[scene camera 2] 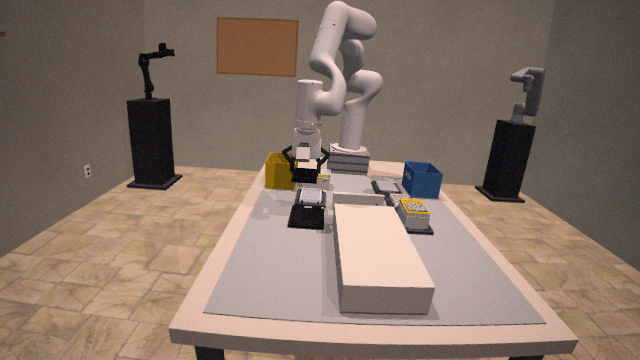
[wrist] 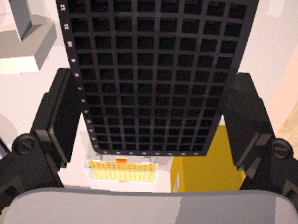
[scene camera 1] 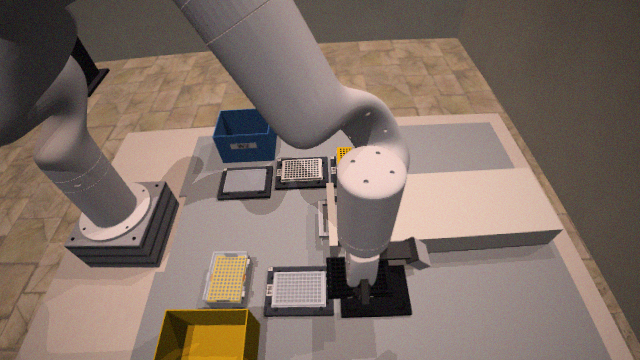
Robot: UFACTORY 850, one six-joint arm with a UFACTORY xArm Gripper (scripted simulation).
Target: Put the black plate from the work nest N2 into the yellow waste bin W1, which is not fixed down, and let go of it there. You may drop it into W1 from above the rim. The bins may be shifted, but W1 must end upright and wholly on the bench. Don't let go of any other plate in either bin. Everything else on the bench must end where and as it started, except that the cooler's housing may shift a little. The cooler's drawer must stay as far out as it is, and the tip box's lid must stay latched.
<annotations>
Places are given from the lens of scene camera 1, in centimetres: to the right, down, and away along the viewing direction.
white cooler [scene camera 1: 469, 210]: 38, 8, 78
black plate [scene camera 1: 339, 289]: 4, 21, 60
white plate [scene camera 1: 304, 170]: -5, -3, 97
white plate [scene camera 1: 316, 284]: -1, 25, 74
The marked spots on the white cooler and the black plate are 41 cm apart.
</annotations>
